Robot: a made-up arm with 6 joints. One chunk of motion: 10 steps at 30 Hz.
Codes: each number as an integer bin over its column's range. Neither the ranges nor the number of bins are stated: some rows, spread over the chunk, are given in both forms.
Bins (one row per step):
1: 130 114 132 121 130 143
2: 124 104 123 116 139 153
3: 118 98 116 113 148 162
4: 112 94 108 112 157 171
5: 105 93 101 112 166 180
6: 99 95 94 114 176 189
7: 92 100 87 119 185 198
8: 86 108 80 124 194 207
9: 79 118 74 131 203 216
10: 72 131 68 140 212 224
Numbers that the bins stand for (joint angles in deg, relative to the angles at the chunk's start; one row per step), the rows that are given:
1: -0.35 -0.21 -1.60 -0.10 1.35 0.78
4: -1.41 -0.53 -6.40 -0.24 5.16 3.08
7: -2.59 -0.43 -10.60 -0.13 9.12 5.31
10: -3.76 0.05 -14.40 0.20 12.93 7.45
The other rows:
2: -0.71 -0.37 -3.40 -0.18 2.62 1.60
3: -1.06 -0.46 -4.80 -0.23 3.89 2.34
5: -1.82 -0.54 -7.80 -0.24 6.44 3.82
6: -2.18 -0.51 -9.20 -0.21 7.85 4.56
8: -2.94 -0.31 -12.00 -0.05 10.39 6.05
9: -3.35 -0.15 -13.20 0.05 11.66 6.79

